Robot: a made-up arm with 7 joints. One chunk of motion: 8 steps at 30 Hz.
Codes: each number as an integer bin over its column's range. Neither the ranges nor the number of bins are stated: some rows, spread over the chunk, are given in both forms.
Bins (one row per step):
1: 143 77 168 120 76 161 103
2: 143 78 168 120 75 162 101
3: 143 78 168 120 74 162 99
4: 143 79 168 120 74 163 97
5: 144 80 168 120 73 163 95
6: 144 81 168 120 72 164 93
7: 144 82 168 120 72 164 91
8: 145 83 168 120 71 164 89
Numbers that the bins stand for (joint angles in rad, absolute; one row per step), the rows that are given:
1: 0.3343 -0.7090 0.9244 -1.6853 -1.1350 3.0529 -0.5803
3: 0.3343 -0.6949 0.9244 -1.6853 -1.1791 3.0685 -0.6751
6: 0.3559 -0.6528 0.9244 -1.6853 -1.2232 3.0997 -0.8172
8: 0.3775 -0.6247 0.9244 -1.6853 -1.2452 3.0997 -0.9119
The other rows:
2: 0.3343 -0.6949 0.9244 -1.6853 -1.1571 3.0685 -0.6277
4: 0.3343 -0.6809 0.9244 -1.6853 -1.1791 3.0841 -0.7224
5: 0.3559 -0.6669 0.9244 -1.6853 -1.2011 3.0841 -0.7698
7: 0.3559 -0.6388 0.9244 -1.6853 -1.2232 3.0997 -0.8645

